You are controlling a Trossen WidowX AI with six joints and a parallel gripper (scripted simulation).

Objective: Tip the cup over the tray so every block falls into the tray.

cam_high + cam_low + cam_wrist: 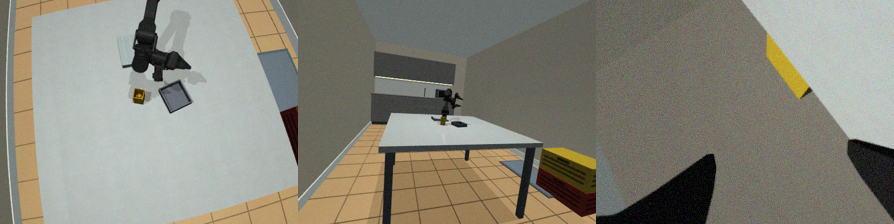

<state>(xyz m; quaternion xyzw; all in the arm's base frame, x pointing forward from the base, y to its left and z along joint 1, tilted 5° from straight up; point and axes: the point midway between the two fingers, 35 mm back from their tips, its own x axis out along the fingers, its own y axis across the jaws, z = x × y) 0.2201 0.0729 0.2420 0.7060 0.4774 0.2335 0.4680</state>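
The orange block lies 210 mm to the right of my gripper tip and 210 mm below it. The rest, counted from my gripper tip: blue block 220 mm below, 210 mm to the right; square yellow cup 230 mm below, 210 mm to the right.
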